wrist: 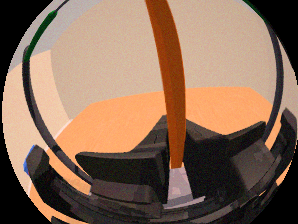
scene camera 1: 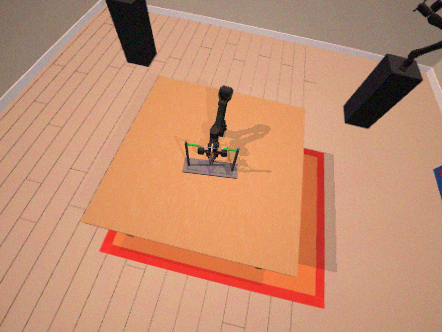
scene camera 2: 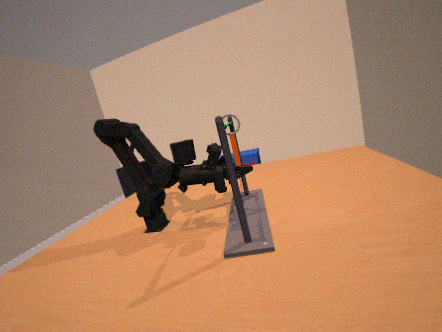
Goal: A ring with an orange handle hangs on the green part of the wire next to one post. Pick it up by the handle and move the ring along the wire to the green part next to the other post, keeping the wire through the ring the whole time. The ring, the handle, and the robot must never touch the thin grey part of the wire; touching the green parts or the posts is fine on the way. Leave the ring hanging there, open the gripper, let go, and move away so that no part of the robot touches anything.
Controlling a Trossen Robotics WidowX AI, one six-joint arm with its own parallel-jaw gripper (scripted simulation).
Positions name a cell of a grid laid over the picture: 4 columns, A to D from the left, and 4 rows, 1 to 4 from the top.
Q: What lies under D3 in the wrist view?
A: The gripper.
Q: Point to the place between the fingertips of the gripper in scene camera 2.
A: At C3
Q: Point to a grey base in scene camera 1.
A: B3
